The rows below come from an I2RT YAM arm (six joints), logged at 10 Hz.
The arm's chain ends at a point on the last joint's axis. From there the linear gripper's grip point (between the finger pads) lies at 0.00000 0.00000 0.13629 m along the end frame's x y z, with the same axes.
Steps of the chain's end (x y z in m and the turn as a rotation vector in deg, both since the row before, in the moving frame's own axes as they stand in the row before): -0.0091, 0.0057, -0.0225, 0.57, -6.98, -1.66; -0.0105, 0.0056, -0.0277, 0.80, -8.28, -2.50; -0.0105, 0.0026, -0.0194, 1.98, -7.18, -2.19; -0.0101, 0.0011, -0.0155, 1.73, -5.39, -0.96; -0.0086, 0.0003, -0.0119, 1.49, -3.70, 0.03
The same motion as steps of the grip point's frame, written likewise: -0.0257, 0.0046, -0.0235, 0.57, -6.98, -1.66; -0.0302, 0.0041, -0.0291, 0.80, -8.28, -2.50; -0.0276, -0.0018, -0.0205, 1.98, -7.18, -2.19; -0.0229, -0.0029, -0.0162, 1.73, -5.39, -0.96; -0.0174, -0.0032, -0.0122, 1.49, -3.70, 0.03
